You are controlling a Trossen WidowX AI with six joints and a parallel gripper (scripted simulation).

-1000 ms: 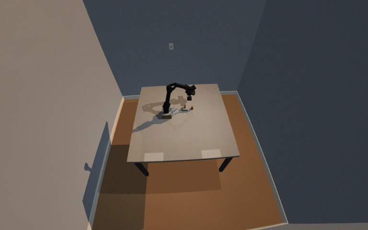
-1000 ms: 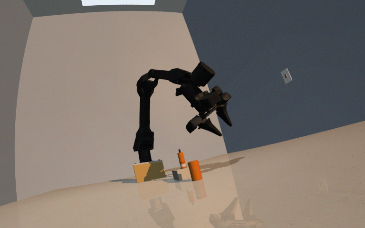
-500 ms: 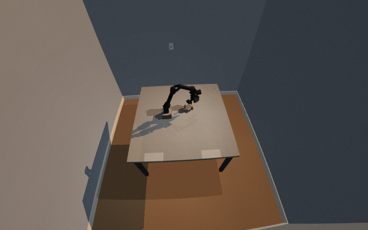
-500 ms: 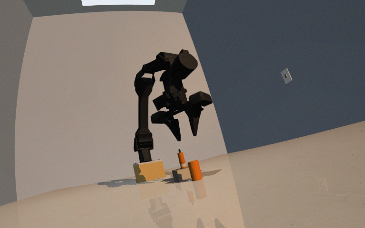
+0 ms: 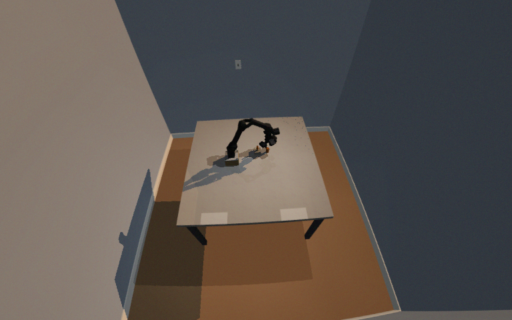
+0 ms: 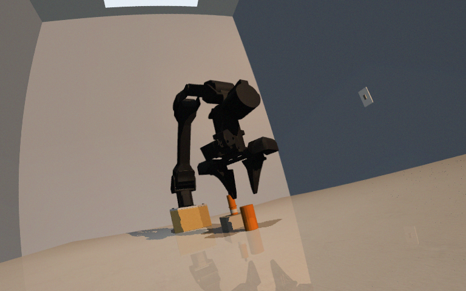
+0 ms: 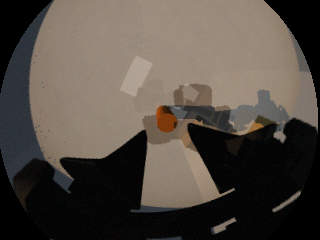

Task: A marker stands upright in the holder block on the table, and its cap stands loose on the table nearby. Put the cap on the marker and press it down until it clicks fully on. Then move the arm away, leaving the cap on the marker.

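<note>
Right now my gripper tip is 50 mm above the orange cap. From my gripper tip the other things lie so: tan holder block (100 mm behind, 60 mm below, 10 mm to the left).
</note>
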